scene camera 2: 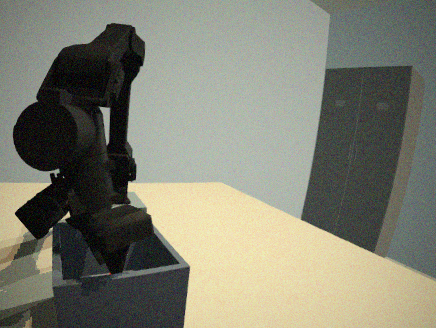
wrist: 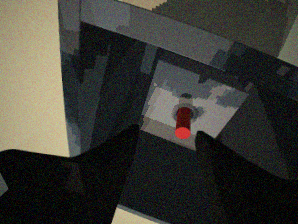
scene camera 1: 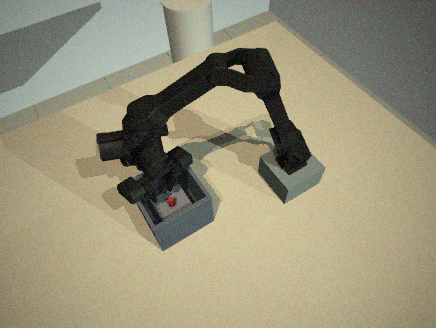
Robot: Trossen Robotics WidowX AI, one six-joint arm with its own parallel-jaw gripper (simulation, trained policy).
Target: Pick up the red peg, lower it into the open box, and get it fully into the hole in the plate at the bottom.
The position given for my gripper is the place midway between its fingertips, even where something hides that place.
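Note:
My gripper (scene camera 2: 109,270) is visible. Visible to me also: my gripper (scene camera 1: 162,196), a grey box (scene camera 1: 179,226) and a light grey plate (scene camera 1: 162,207). The wrist view contains the light grey plate (wrist: 213,97), the grey box (wrist: 108,62) and my gripper (wrist: 167,132).

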